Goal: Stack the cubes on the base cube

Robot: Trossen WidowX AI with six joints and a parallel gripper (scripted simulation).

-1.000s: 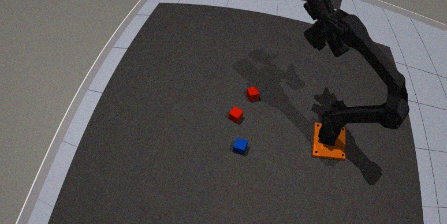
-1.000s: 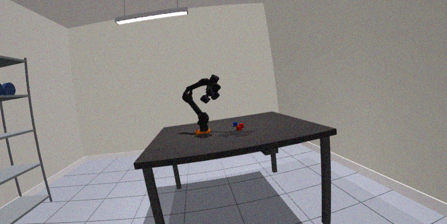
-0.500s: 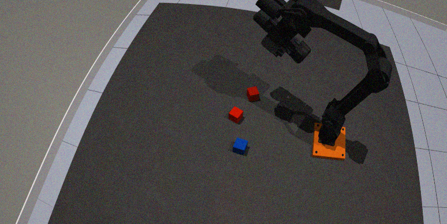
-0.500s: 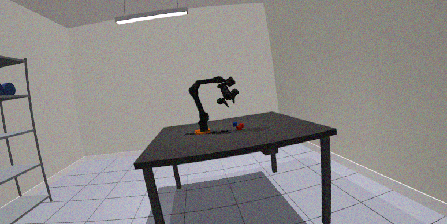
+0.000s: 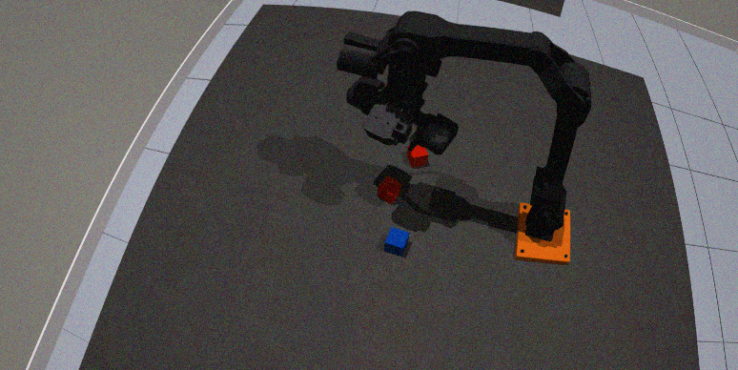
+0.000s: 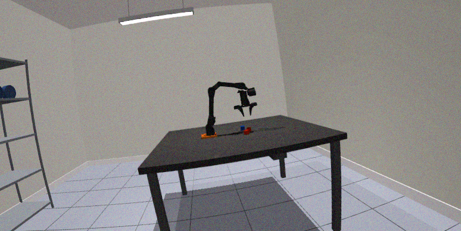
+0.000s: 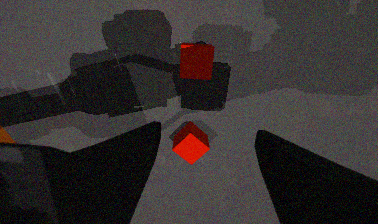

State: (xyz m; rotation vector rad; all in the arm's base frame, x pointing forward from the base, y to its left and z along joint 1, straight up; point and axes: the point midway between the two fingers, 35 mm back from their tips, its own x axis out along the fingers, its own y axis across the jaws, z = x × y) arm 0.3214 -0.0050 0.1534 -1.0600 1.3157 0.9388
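My gripper tip is 130 mm to the right of the blue cube, 120 mm above it and 50 mm past it. Also, from my gripper tip: red cube 120 mm below, 80 mm to the right, 30 mm behind.
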